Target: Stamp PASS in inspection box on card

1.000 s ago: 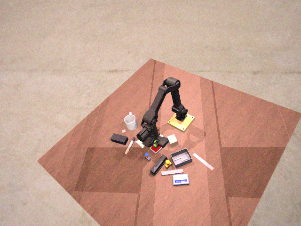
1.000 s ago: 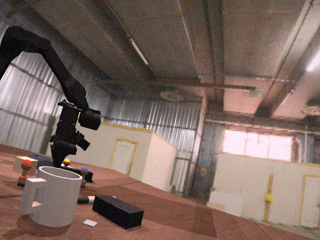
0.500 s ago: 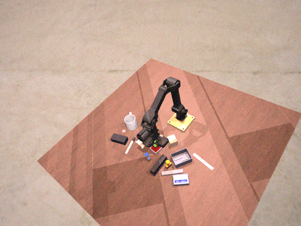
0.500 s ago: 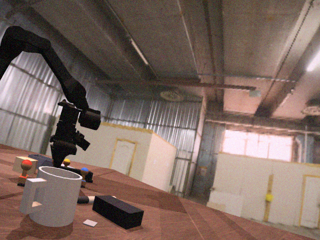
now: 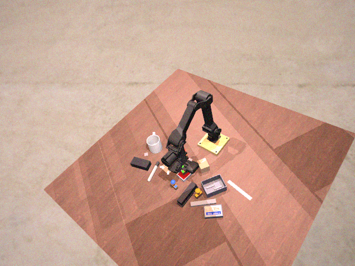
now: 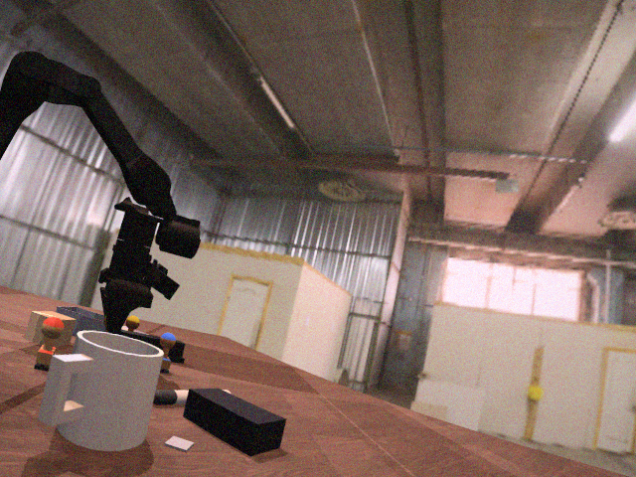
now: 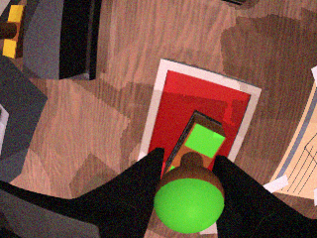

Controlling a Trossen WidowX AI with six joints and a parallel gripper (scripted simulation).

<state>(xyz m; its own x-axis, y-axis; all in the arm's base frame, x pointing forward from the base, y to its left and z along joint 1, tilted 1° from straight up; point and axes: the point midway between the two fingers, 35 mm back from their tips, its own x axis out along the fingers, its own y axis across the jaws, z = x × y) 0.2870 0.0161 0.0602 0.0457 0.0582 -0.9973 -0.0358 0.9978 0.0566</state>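
The green-knobbed stamp lies 1 cm below my gripper tip. From my gripper tip the other things lie so: red ink pad (4 cm below); then tan cube (9 cm behind, 6 cm to the left, 2 cm below); then blue-knobbed stamp (10 cm ahead, 2 cm below).
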